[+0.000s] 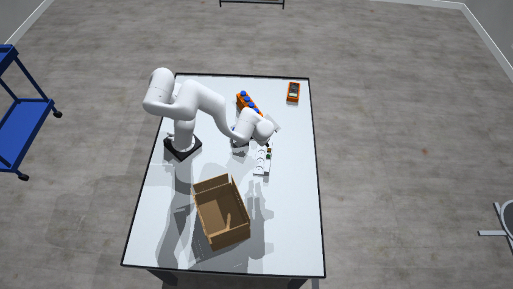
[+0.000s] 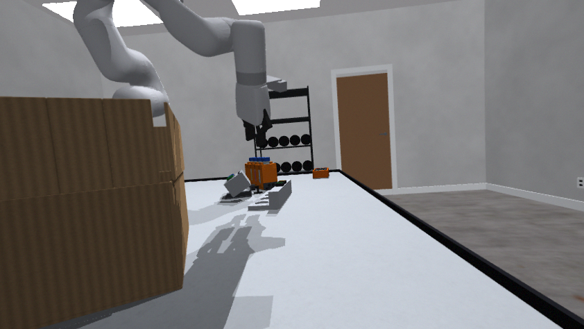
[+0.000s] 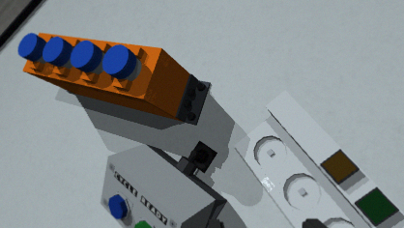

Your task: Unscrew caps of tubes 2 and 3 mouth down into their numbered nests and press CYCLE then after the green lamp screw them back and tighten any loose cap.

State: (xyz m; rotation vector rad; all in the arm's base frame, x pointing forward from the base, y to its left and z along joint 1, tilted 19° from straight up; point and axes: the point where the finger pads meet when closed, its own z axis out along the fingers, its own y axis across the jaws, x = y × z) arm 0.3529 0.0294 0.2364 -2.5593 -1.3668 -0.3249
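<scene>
Right now the blue cap is 10 cm behind my hand, 32 cm to the left of it and 8 cm below it. Round my hand: green key 13 cm behind, 9 cm to the left, 13 cm below; then blue key 14 cm behind, 13 cm to the left, 13 cm below; then grey key housing 12 cm behind, 11 cm to the left, 14 cm below.
</scene>
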